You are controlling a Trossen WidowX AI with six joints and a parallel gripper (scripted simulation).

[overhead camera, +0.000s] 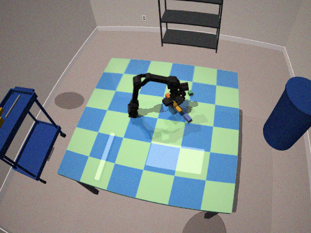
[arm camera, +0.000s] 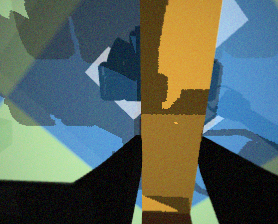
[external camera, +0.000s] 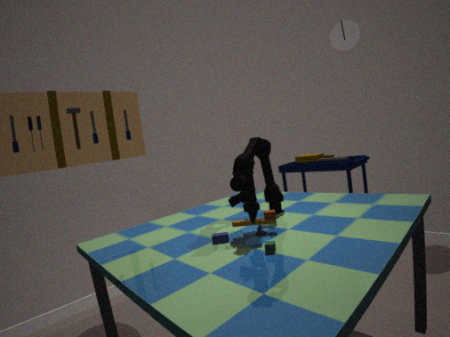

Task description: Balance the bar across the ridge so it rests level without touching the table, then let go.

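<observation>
Now: gripper tip 120 mm short of the purple block, 80 mm to the left of it and 40 mm above it. The rest, counted from my gripper tip: green block: 110 mm ahead, 170 mm to the left, 40 mm below.
</observation>
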